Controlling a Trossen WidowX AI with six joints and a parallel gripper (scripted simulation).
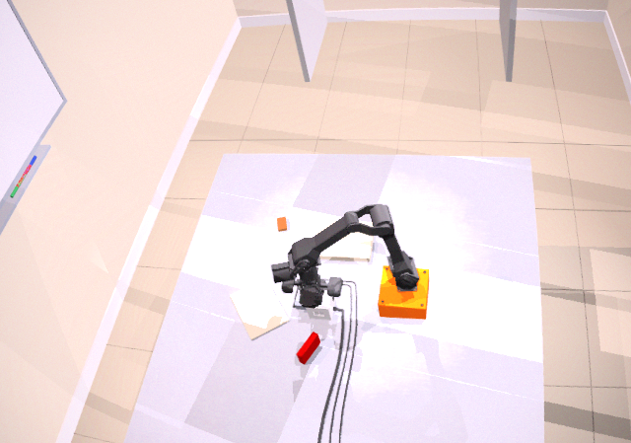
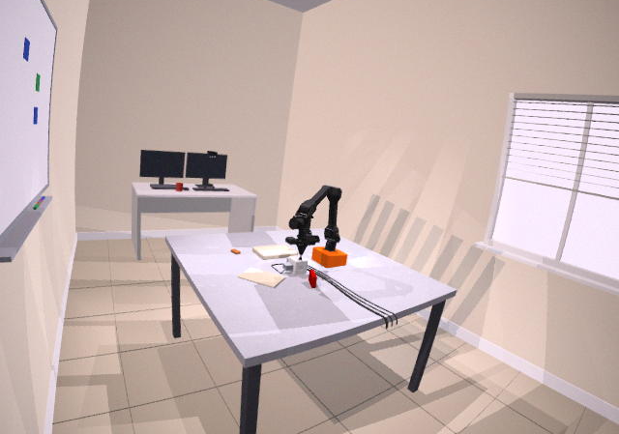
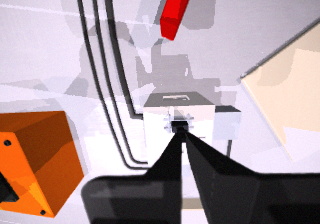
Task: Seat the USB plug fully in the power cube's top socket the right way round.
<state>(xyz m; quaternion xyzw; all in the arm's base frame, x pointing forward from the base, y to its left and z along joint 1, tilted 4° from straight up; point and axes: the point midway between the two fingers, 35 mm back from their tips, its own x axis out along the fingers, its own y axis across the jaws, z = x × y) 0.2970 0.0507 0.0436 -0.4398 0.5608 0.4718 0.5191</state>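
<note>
Right now the USB plug is 20 mm below my gripper tip. Also, from my gripper tip: red block 140 mm to the left, 70 mm below, 30 mm ahead; then book 290 mm to the right, 90 mm below, 70 mm behind; then orange block 400 mm to the right, 160 mm ahead, 100 mm below.
</note>
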